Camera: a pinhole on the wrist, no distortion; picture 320 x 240 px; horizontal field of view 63.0 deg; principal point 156.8 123.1 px. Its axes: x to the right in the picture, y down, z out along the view. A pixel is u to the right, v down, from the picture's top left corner.
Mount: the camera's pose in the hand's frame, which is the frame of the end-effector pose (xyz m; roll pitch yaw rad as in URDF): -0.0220 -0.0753 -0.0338 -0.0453 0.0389 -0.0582
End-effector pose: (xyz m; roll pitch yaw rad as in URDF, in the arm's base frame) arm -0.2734 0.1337 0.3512 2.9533 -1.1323 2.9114
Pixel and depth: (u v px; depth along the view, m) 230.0 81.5 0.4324
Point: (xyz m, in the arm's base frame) -0.6978 0.1757 0.2777
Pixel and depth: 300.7 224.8 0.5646
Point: -0.7669 0.4985 0.4449
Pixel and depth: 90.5 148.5 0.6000
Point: -0.6742 0.3546 -0.0165
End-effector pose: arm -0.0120 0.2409 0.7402 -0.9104 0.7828 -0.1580
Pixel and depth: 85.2 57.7 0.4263
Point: 0.1914 0.4319 1.0919
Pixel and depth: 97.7 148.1 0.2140
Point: 0.0649 0.3466 0.8853
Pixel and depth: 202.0 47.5 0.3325
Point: 0.2570 0.3385 0.9297
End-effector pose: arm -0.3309 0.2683 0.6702 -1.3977 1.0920 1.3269
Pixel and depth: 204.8 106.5 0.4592
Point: -0.6765 0.5394 0.6738
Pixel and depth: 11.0 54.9 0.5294
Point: -0.7699 0.4707 1.0582
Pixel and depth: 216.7 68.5 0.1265
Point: -0.3777 0.3878 0.7125
